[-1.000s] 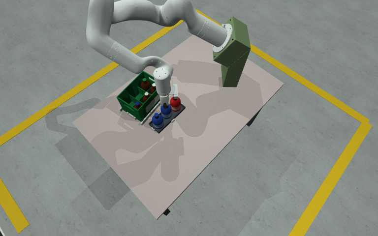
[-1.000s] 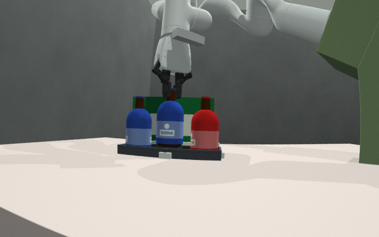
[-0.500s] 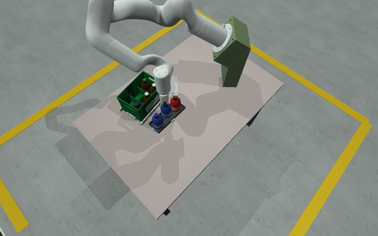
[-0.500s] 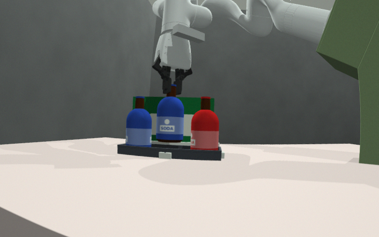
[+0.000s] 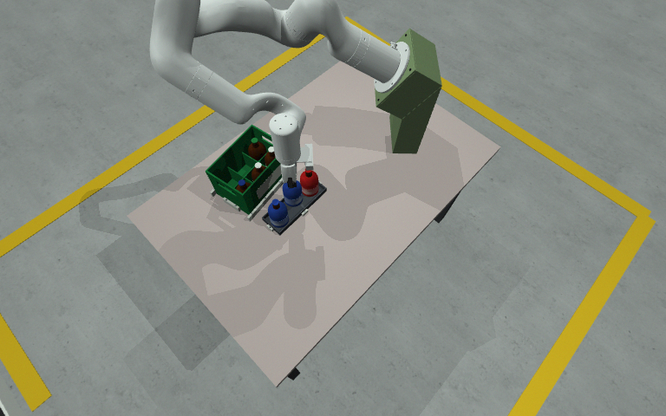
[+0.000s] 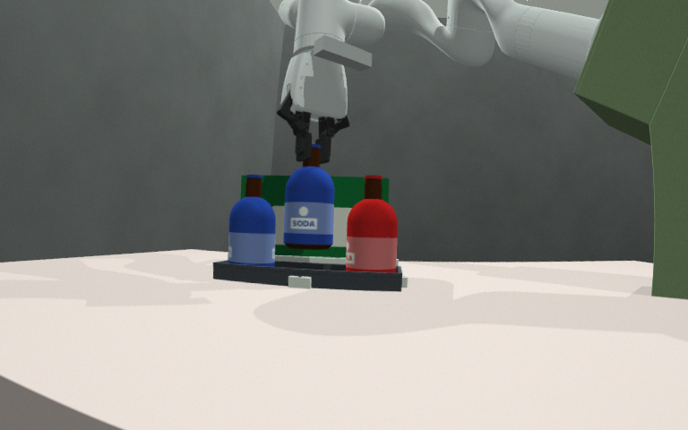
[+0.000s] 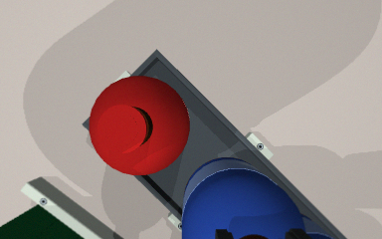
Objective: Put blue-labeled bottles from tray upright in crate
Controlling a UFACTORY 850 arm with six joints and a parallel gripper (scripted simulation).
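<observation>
The red-labeled bottle is 12 cm below my hand, 9 cm behind it and 2 cm to the left of it. From my hand the other things lie so: dark tray 19 cm below; then green crate 21 cm to the right, 12 cm below, 2 cm behind; then brown-necked bottle 17 cm to the right, 11 cm below, 8 cm ahead.
</observation>
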